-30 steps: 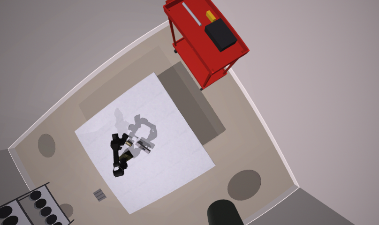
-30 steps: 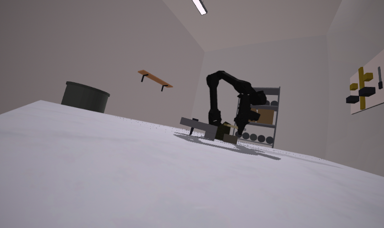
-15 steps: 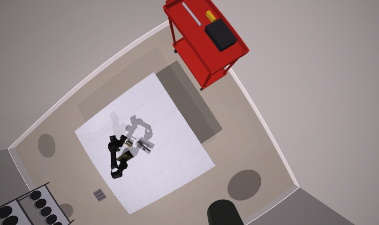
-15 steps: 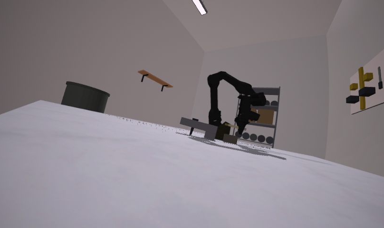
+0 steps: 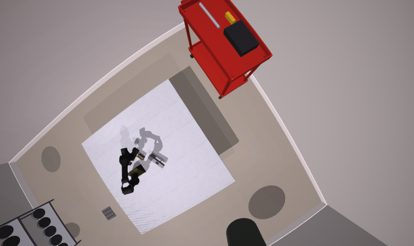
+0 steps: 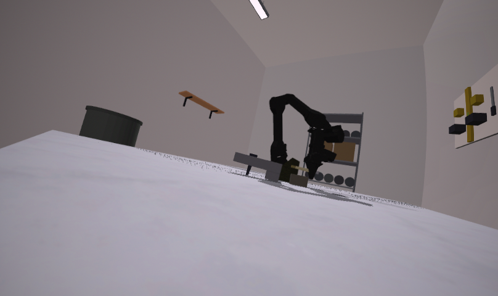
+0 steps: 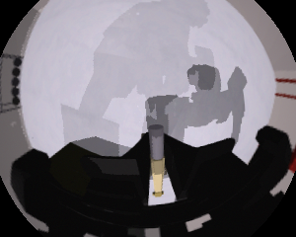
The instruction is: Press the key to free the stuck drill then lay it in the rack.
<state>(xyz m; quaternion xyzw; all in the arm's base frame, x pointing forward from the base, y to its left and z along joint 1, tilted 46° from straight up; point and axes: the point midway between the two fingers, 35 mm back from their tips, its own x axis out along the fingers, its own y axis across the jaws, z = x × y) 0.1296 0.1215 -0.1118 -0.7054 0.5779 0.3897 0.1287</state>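
The drill lies 2 cm ahead of my gripper tip, 4 cm to the right of it and 4 cm above it. Round my gripper tip: grey block 16 cm ahead, 17 cm to the right, 1 cm above.
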